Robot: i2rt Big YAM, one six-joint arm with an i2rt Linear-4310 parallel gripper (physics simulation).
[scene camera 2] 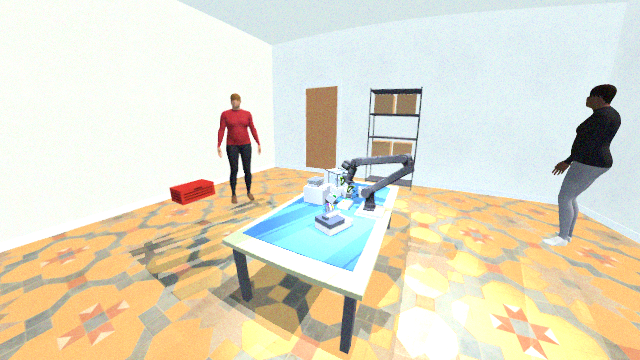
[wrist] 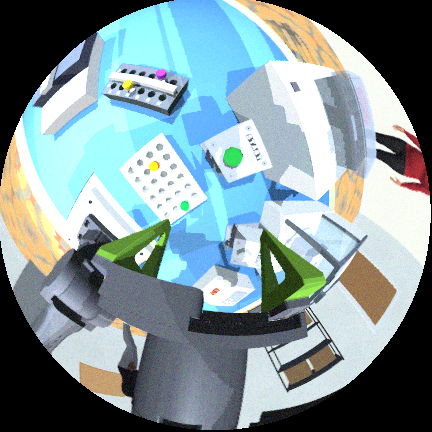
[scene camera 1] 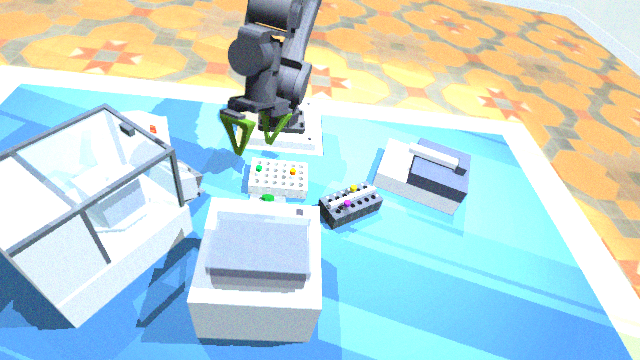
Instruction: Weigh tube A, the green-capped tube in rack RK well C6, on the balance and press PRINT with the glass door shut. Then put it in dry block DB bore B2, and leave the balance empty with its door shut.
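Places are measured from the arm's base along level axes (x ahead, y left, z up), in metres.
Where they show: gripper, fingertip midpoint: (scene camera 2: 344,188) (wrist: 214,228) (scene camera 1: 254,149); arm's base, origin of the base link: (scene camera 2: 369,208) (wrist: 102,241).
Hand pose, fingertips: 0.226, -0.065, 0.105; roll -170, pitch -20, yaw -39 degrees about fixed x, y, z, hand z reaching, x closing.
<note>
Things, the pixels of their top centre, and the offset from my fingertips, as dx, dy, dz. "pt": a spot on its surface instead.
- green-capped tube, middle of its top: (wrist: 184,207) (scene camera 1: 258,166) -0.026, +0.009, -0.073
- white rack, middle of its top: (wrist: 162,182) (scene camera 1: 279,173) (scene camera 2: 345,202) -0.032, +0.056, -0.098
- orange-capped tube, middle of its top: (wrist: 153,166) (scene camera 1: 293,170) -0.020, +0.084, -0.073
- glass-walled balance, surface spot: (scene camera 1: 150,245) pt +0.173, -0.167, -0.074
- yellow-capped tube, middle of its top: (wrist: 126,83) (scene camera 1: 353,186) +0.023, +0.214, -0.071
- magenta-capped tube, middle of its top: (wrist: 160,72) (scene camera 1: 347,202) +0.067, +0.193, -0.071
- large lidded machine, middle of its top: (wrist: 361,131) (scene camera 1: 266,202) (scene camera 2: 322,179) +0.183, +0.022, +0.062
- green START button, middle of its top: (wrist: 235,156) (scene camera 1: 268,195) +0.071, +0.030, -0.053
- grey-and-white device, surface spot: (wrist: 75,97) (scene camera 1: 381,167) pt -0.053, +0.297, -0.083
- small box with a red mark, middle of its top: (scene camera 1: 129,123) (wrist: 227,298) -0.124, -0.272, -0.058
The green-capped tube (scene camera 1: 259,168) (wrist: 185,205) stands upright in a corner well of the white rack (scene camera 1: 290,191) (wrist: 201,200). An orange-capped tube (scene camera 1: 293,171) (wrist: 154,166) stands in another well. My gripper (scene camera 1: 255,148) (scene camera 2: 346,185) (wrist: 214,228) is open and empty, raised above the table behind the rack in scene camera 1. The glass-walled balance (scene camera 1: 150,245) (wrist: 280,212) is at the left in scene camera 1; I cannot tell whether its door is shut. The dark block (scene camera 1: 345,218) (wrist: 177,102) with rows of bores holds a yellow-capped tube (scene camera 1: 353,188) (wrist: 127,85) and a magenta-capped tube (scene camera 1: 347,203) (wrist: 161,73).
A large lidded machine (scene camera 1: 255,295) (wrist: 320,125) stands in front of the rack in scene camera 1, beside a green START button (scene camera 1: 268,198) (wrist: 232,157). A grey-and-white device (scene camera 1: 392,167) (wrist: 75,97) is at the right. A small box with a red mark (scene camera 1: 153,129) (wrist: 215,291) stands behind the balance.
</note>
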